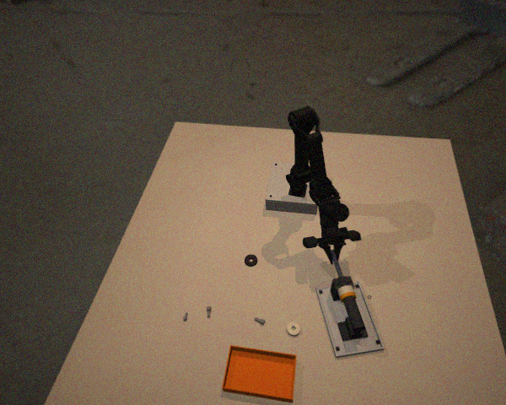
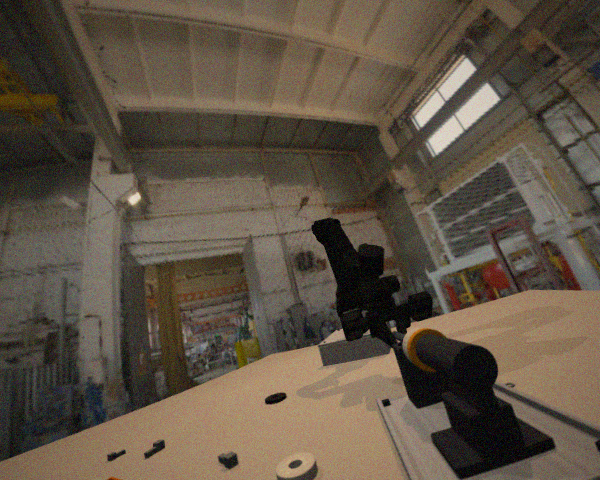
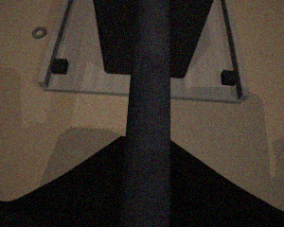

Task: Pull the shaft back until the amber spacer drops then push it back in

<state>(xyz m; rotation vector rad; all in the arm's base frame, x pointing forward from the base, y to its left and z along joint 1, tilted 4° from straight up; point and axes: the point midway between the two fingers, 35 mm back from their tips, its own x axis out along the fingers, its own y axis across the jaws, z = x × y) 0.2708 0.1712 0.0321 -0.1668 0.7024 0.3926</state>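
The dark shaft is 5 cm ahead of my gripper tip, 2 cm to the left of it and 2 cm above it. Also, from my gripper tip: orange tray 39 cm ahead, 16 cm to the right, 5 cm below; white spacer 11 cm ahead, 5 cm to the left, 2 cm above; amber spacer 13 cm ahead, 6 cm to the left, 2 cm above.
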